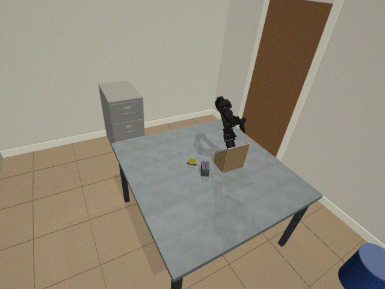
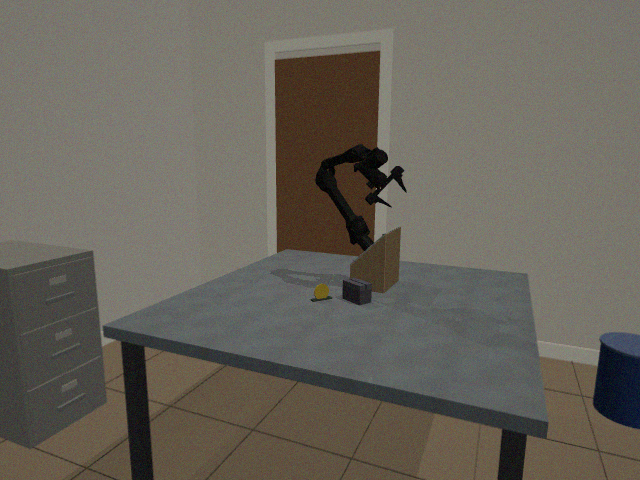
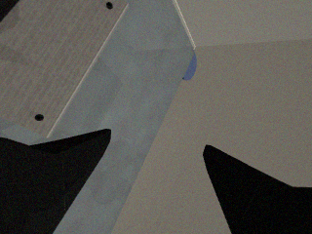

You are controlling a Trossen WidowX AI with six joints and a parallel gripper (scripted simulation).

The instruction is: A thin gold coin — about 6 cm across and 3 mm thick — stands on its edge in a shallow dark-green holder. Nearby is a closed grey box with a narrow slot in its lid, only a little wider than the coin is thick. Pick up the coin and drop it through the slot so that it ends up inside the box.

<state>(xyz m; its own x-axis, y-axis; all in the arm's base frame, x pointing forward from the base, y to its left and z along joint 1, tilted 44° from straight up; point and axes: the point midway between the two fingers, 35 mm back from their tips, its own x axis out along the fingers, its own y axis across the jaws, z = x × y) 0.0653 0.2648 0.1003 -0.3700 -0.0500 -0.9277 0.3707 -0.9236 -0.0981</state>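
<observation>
Right now the gold coin is 26 cm ahead of my gripper tip, 21 cm to the right of it and 35 cm below it.
</observation>
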